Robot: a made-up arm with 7 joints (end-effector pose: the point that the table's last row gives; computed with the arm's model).
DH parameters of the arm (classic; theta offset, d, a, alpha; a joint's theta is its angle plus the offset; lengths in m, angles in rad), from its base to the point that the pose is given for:
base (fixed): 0 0 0.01 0
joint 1: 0 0.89 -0.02 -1.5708
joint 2: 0 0.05 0.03 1.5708
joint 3: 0 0.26 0.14 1.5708
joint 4: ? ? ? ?
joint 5: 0 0.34 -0.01 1.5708
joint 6: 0 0.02 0.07 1.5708
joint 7: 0 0 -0.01 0
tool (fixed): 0 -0.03 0 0
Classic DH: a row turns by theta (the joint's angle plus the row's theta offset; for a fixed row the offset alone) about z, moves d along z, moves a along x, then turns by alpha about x.
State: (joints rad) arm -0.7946 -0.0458 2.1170 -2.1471 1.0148 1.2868 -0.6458
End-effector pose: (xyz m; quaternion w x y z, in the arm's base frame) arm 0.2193 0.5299 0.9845 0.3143 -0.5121 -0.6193 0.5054
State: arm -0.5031 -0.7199 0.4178 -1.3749 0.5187 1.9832 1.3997
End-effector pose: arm 0.1487 0.1571 1.5789 0.4409 -0.6600 0.4733 -0.3820
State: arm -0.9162 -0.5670 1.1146 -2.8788 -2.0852 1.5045 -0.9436
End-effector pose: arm 0.4021 0.0964 0.8794 0.6368 0.0289 0.3936 -0.6624
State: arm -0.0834 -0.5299 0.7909 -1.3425 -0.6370 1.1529 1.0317
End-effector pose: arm 0.1404 0.3992 1.4869 0.2057 0.8353 -0.3062 0.4078
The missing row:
joint 4: 0 0.01 -0.09 -1.5708
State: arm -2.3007 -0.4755 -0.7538 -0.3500 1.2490 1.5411 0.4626
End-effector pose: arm 0.0551 0.2322 1.5465 0.4513 0.2417 -0.5530 0.6574
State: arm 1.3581 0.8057 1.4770 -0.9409 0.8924 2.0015 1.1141
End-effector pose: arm -0.2989 0.5731 1.2006 0.0999 -0.4855 -0.3277 0.8043
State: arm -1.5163 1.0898 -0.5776 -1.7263 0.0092 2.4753 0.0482
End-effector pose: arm -0.2181 -0.5260 0.6662 0.0586 0.5457 -0.7911 -0.2700
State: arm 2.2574 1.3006 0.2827 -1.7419 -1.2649 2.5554 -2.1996
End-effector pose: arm -0.4713 0.1794 0.4924 0.1008 -0.9578 0.2470 -0.1066
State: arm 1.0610 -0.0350 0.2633 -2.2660 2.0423 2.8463 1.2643
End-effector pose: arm 0.1492 0.4200 0.9871 0.2863 -0.5209 0.6866 0.4186
